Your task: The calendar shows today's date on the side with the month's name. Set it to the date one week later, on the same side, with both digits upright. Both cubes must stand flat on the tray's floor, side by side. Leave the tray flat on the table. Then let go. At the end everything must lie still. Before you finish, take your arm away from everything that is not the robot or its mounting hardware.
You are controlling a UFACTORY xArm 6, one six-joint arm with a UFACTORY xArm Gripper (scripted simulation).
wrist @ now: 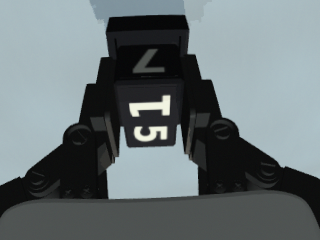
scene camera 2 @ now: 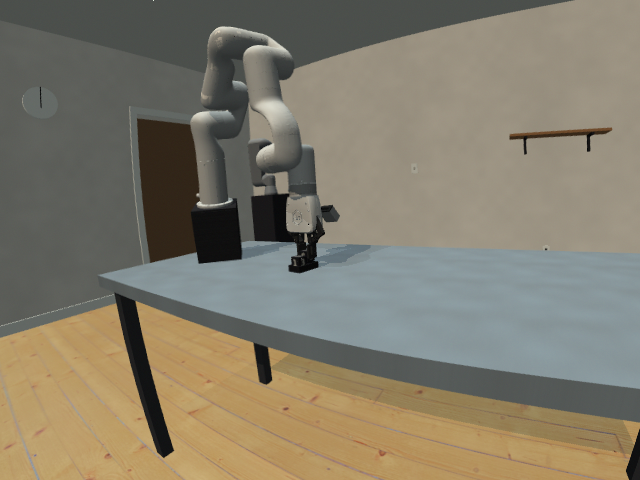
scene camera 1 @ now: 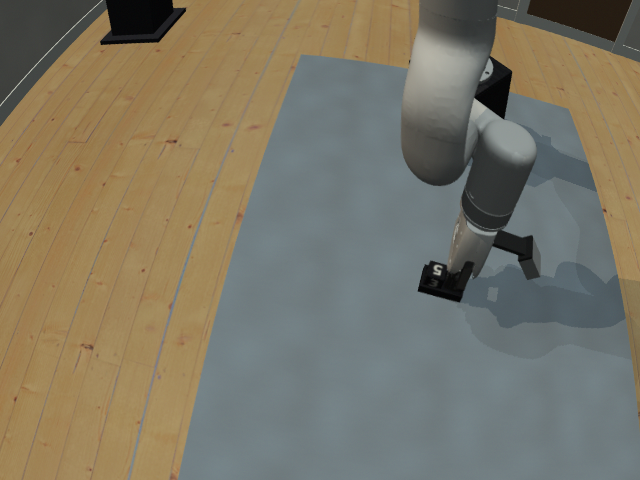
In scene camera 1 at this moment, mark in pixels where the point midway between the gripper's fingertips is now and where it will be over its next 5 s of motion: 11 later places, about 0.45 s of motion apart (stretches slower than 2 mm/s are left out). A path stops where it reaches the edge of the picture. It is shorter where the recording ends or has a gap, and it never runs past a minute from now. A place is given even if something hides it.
The gripper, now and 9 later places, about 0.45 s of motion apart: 455, 278; 454, 280; 453, 281; 453, 282; 454, 280; 460, 267; 468, 250; 470, 244; 473, 237; 481, 219
